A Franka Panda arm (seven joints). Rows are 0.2 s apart.
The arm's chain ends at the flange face. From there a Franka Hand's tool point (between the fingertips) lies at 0.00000 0.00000 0.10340 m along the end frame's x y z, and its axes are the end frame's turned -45 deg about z.
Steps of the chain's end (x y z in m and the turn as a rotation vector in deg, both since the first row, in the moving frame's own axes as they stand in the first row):
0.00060 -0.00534 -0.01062 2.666 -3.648 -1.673
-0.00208 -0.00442 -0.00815 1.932 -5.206 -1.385
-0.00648 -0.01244 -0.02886 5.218 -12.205 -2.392
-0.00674 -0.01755 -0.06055 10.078 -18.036 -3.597
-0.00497 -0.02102 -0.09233 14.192 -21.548 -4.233
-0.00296 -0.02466 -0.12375 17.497 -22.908 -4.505
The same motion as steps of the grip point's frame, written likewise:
0.00283 -0.01138 -0.01094 4.465 -0.694 -1.673
-0.00263 -0.01364 -0.00864 5.047 -2.315 -1.385
-0.00508 -0.03522 -0.03162 12.320 -4.941 -2.392
-0.00340 -0.05194 -0.06720 19.880 -5.627 -3.597
0.00063 -0.06208 -0.10263 25.272 -5.201 -4.233
0.00675 -0.06863 -0.13656 28.571 -3.826 -4.505

